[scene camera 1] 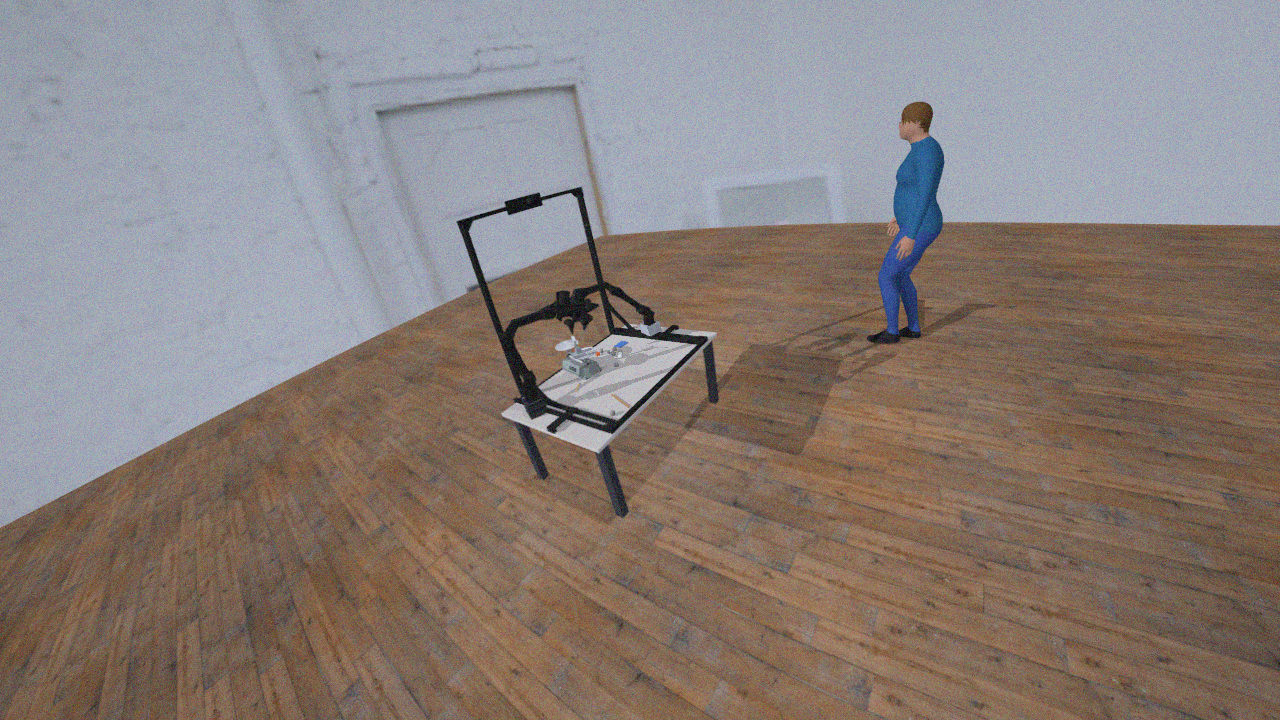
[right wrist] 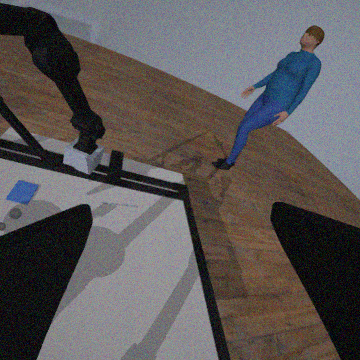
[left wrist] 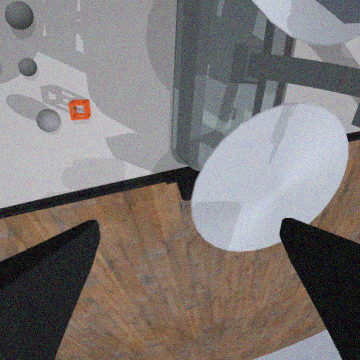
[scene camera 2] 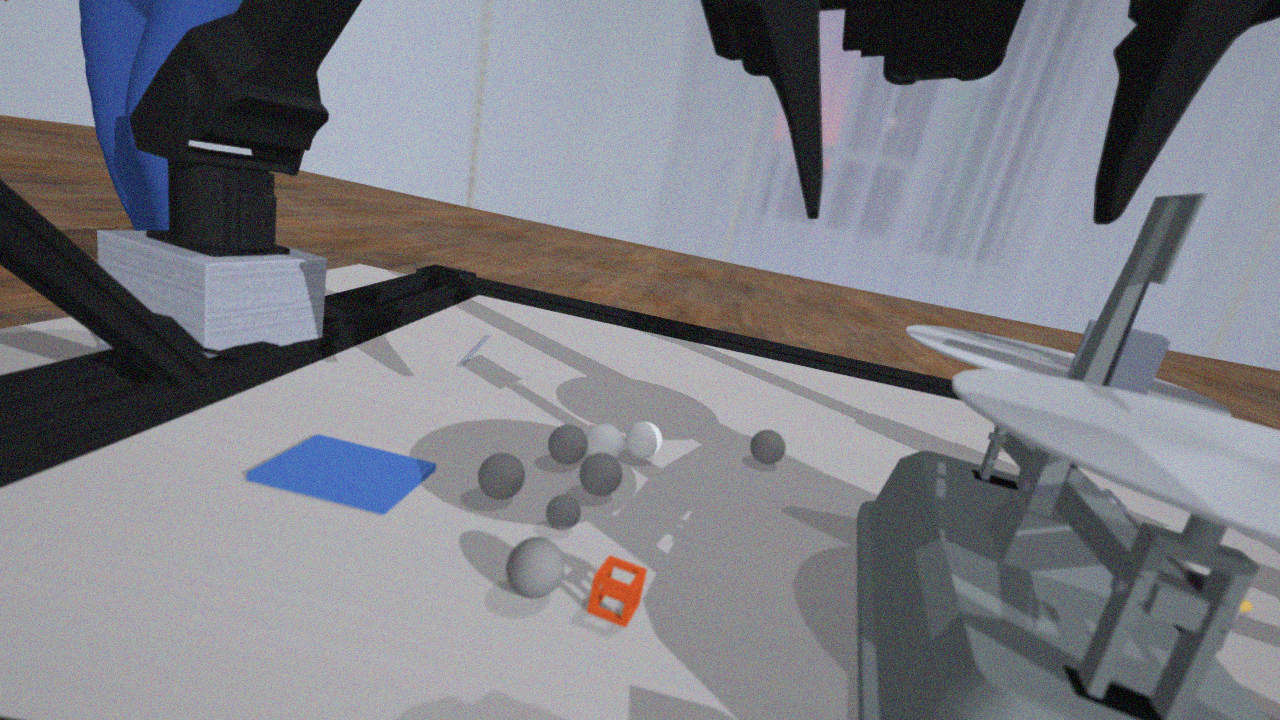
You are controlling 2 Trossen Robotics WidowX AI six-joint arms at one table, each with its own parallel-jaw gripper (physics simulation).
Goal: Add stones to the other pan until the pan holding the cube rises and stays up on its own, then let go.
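Where they show: left gripper, fingertip midpoint: [scene camera 1: 578,332] [left wrist: 191,228] [scene camera 2: 949,219]; right gripper, fingertip midpoint: [scene camera 1: 594,307] [right wrist: 182,212]; left arm's base, link origin: [scene camera 1: 649,323] [right wrist: 85,146] [scene camera 2: 221,245]; right arm's base, link origin: [scene camera 1: 532,399].
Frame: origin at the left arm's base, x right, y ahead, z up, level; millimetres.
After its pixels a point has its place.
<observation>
A grey balance scale [scene camera 1: 581,365] @(x -39, y 600, z -20 mm) [scene camera 2: 921,573] @(x 75, y 520, z -29 mm) [left wrist: 187,90] @(x 71, y 517, z -45 mm) stands on the table. Its near pan [scene camera 2: 1118,438] @(x 148, y 544, z 68 mm) [left wrist: 270,175] @(x 113, y 564, z 68 mm) is bare in the left wrist view. The far pan [scene camera 2: 980,344] @(x -71, y 533, z 56 mm) [left wrist: 305,22] @(x 5, y 563, z 56 mm) holds a grey-blue cube [scene camera 2: 1141,360] @(x -5, y 589, z 75 mm) [left wrist: 345,9] @(x -7, y 580, z 70 mm), partly cut off or hidden. I cannot tell which pan is higher. Several round grey and white stones [scene camera 2: 501,475] @(x 60, y 297, z -67 mm) [left wrist: 48,120] [right wrist: 15,213] @(x 43, y 298, z -64 mm) lie on the table beside the scale. My left gripper [scene camera 2: 958,217] @(x 110, y 486, z 121 mm) [left wrist: 191,228] @(x 110, y 486, z 121 mm) is open and empty above the scale. My right gripper [right wrist: 182,212] @(x -238, y 528, z 355 mm) is open and empty, raised above the table's edge.
An orange open-sided block [scene camera 2: 616,591] @(x 96, y 391, z -85 mm) [left wrist: 80,109] @(x 101, y 400, z -67 mm) lies beside a stone. A blue square [scene camera 2: 340,472] @(x 93, y 211, z -83 mm) [right wrist: 22,192] @(x 82, y 215, z -83 mm) lies near the stones. A black frame [scene camera 2: 716,331] @(x -496, y 283, z -68 mm) [right wrist: 202,265] @(x -486, y 247, z -67 mm) edges the table. A person [scene camera 1: 914,214] [right wrist: 280,95] stands beyond the table.
</observation>
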